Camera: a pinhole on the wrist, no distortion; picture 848 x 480 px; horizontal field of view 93.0 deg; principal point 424.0 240.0 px. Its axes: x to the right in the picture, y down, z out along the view. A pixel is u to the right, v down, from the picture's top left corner.
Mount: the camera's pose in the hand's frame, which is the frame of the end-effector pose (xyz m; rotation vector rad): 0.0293 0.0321 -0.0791 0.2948 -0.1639 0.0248
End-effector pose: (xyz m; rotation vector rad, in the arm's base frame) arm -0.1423 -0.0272 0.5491 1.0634 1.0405 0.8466
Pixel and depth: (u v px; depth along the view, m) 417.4 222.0 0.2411
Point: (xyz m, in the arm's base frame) -0.0053 -0.0912 0.5257
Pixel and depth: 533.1 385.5 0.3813
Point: 0.1952 -0.0446 0.6303
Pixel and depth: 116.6 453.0 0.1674
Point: -0.1052 -0.1480 0.6579
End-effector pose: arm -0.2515 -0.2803 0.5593 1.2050 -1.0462 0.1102
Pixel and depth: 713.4 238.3 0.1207
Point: -0.2256 -0.3629 0.6235
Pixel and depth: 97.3 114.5 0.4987
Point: -0.5136 -0.4190 0.0555
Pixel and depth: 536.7 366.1 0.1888
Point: -0.3187 -0.3876 0.6148
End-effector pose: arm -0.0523 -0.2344 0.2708 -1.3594 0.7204 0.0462
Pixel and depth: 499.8 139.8 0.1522
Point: 0.0223 -0.2071 0.2973
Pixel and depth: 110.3 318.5 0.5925
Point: -0.2593 0.3447 0.5702
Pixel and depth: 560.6 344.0 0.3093
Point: 0.1149 -0.0329 0.2232
